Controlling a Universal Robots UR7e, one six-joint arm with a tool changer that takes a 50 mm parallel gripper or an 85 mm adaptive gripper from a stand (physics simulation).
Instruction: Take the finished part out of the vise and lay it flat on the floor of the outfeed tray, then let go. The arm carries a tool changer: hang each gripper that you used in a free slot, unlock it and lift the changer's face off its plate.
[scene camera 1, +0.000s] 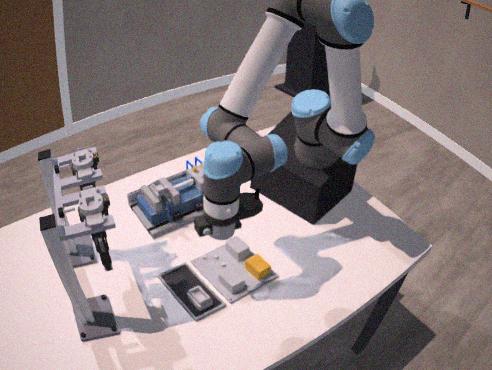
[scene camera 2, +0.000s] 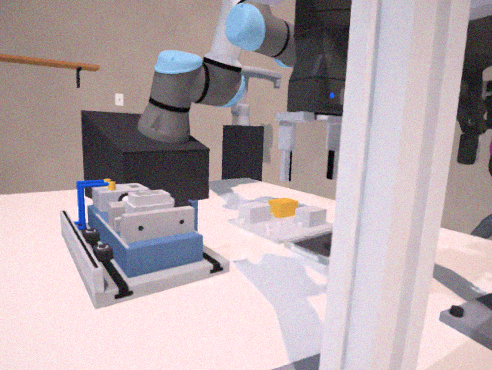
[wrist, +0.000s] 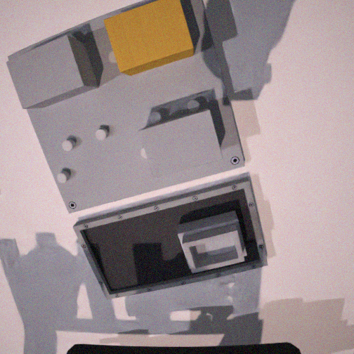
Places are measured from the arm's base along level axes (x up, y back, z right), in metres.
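Pixels of known places: arm's base, origin of the base link: (scene camera 1: 318, 150) (scene camera 2: 163, 132).
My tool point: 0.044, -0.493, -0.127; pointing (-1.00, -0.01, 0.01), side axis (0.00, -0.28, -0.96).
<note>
For each thing: its top centre in the pictures, then the offset to it from my tool point, as dx, dy, dz. "pt": a spot on its surface instead.
- finished part, middle of its top: (scene camera 1: 199, 293) -0.196, -0.070, +0.004
- vise, middle of its top: (scene camera 2: 133, 195) (scene camera 1: 176, 181) -0.138, +0.121, +0.369
- rack, middle of its top: (scene camera 1: 65, 178) +0.139, -0.286, +0.241
- fixture plate, surface spot: (scene camera 1: 205, 262) pt -0.229, +0.033, +0.109
- yellow block, middle of its top: (scene camera 2: 283, 200) (scene camera 1: 258, 262) -0.193, +0.126, -0.006
The finished part (scene camera 1: 200, 297) (wrist: 210, 234), a grey hollow rectangular block, lies flat in the outfeed tray (scene camera 1: 212, 312) (wrist: 175, 202), near one end, opening up. The vise (scene camera 1: 165, 197) (scene camera 2: 165, 255) stands apart from it. The arm's bare changer face (scene camera 1: 222, 231) hangs above the table between vise and fixture plate, with no gripper on it. The parallel gripper (scene camera 2: 307, 172) hangs in a rack slot, fingers apart and empty. The adaptive gripper (scene camera 1: 106, 267) (scene camera 2: 467, 150) hangs in the other slot; its finger opening is unclear.
The rack (scene camera 1: 62, 260) (scene camera 2: 385, 200) stands beside the tray, its post tall. A fixture plate (scene camera 1: 205, 262) (wrist: 115, 185) with pegs, grey blocks and a yellow block (scene camera 1: 258, 266) (scene camera 2: 283, 207) (wrist: 150, 37) lies next to the tray. The arm's base pedestal (scene camera 1: 310, 195) (scene camera 2: 165, 165) stands behind.
</note>
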